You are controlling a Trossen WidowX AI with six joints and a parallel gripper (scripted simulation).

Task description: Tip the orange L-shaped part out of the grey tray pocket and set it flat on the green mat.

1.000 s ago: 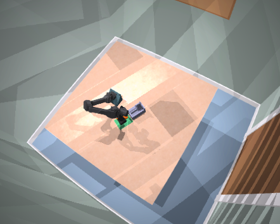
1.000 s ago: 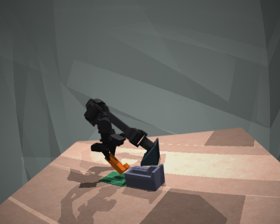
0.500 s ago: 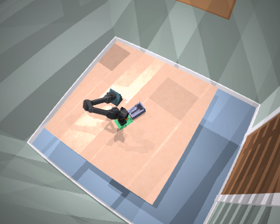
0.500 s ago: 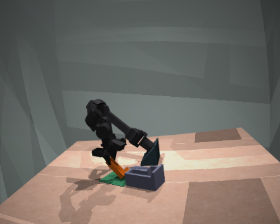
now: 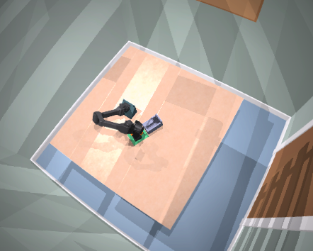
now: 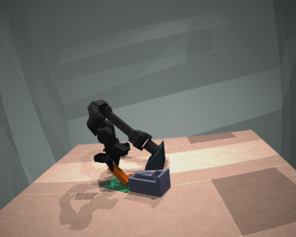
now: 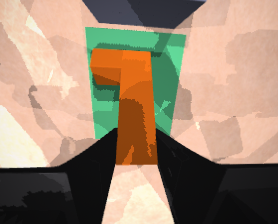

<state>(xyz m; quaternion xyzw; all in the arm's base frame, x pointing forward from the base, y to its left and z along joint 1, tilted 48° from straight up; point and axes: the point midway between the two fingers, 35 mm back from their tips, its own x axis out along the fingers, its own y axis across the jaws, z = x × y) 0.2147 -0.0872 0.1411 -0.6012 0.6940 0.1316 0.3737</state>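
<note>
Now: gripper tip 40 mm to the right of the orange L-shaped part and 30 mm above it. The rest, counted from my gripper tip: green mat 10 mm ahead, 20 mm to the left, 80 mm below.
</note>
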